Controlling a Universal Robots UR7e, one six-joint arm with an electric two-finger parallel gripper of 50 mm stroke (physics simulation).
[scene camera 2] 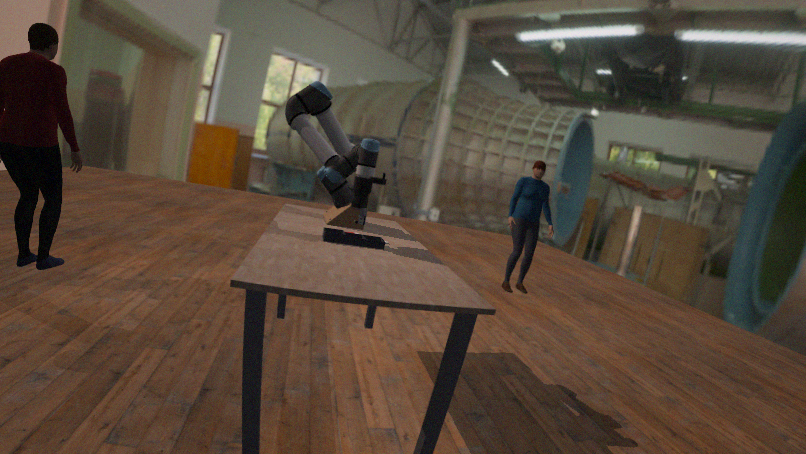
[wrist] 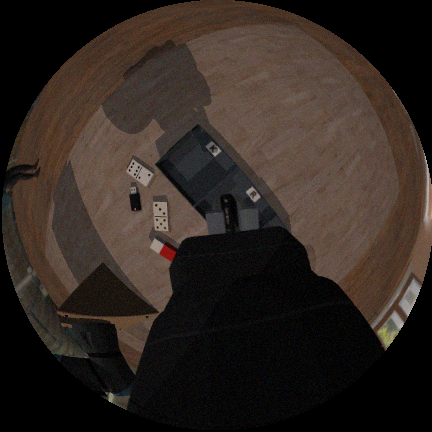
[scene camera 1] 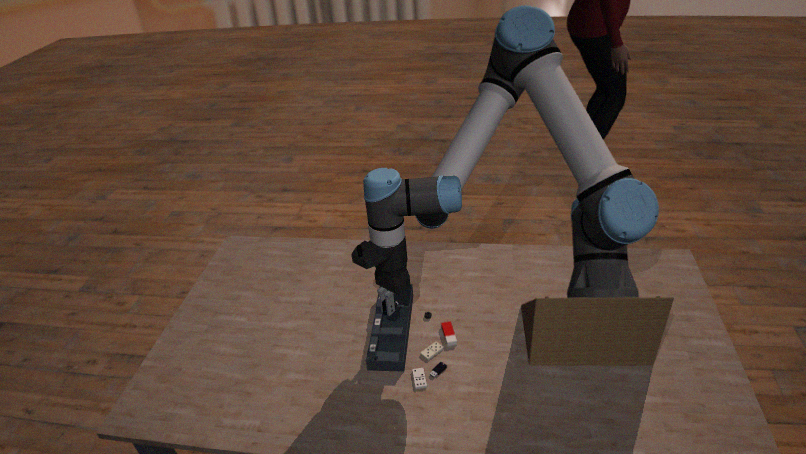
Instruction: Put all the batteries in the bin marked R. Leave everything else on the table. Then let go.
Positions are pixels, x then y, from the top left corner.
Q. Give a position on a dark tray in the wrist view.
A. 197, 166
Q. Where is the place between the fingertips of my gripper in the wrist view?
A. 227, 206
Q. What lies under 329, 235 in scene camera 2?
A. A dark tray.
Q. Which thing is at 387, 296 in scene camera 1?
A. My gripper.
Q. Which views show the dark tray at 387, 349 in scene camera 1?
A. Scene camera 2, the wrist view and scene camera 1: all of them.
